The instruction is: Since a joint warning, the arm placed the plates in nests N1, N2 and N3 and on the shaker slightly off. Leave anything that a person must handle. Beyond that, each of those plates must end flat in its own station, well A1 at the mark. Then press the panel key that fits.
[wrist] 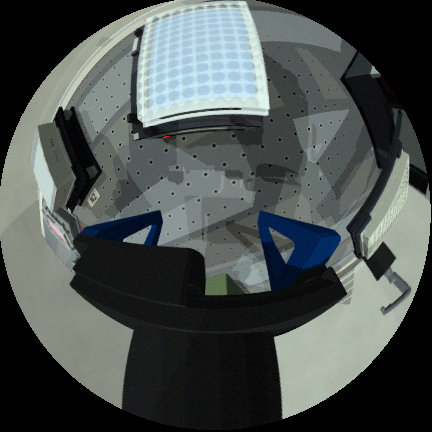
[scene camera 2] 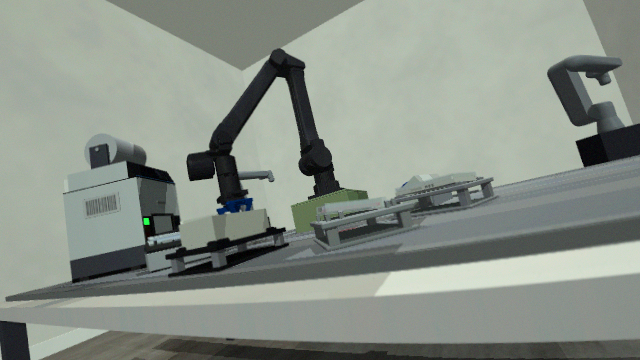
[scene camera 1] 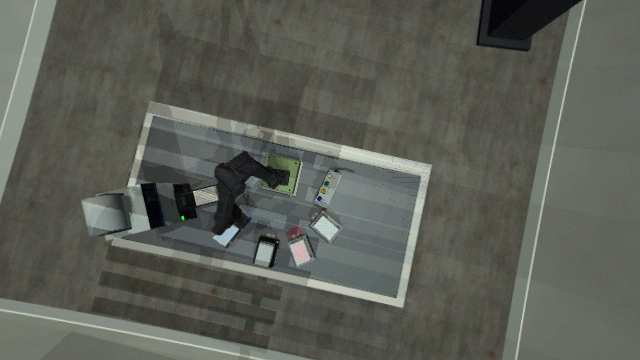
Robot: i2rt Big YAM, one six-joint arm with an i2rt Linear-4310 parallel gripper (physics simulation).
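Observation:
My gripper (scene camera 2: 236,205) (wrist: 209,216) is open and empty, near the end of the light-blue plate (scene camera 1: 227,236) (wrist: 205,65). That plate sits on a black station and overhangs it slightly on the right in the wrist view. A grey deep plate (scene camera 1: 265,251) (scene camera 2: 225,225) (wrist: 59,162) is on the black nest labelled N2. A pink plate (scene camera 1: 300,250) (wrist: 57,230) lies on a grey nest beside a red patch (scene camera 1: 295,232). A white plate (scene camera 1: 326,226) lies on another grey nest. The key panel (scene camera 1: 327,188) has white, green, yellow and blue keys. A1 marks are too small to tell.
An instrument (scene camera 1: 152,205) (scene camera 2: 107,220) with a green light (scene camera 1: 183,217) (scene camera 2: 146,221) stands at the left. A many-welled plate (scene camera 1: 205,195) (wrist: 390,215) is at its front. The arm stands on a green base (scene camera 1: 293,170) (scene camera 2: 305,215) (wrist: 217,285) between instrument and panel.

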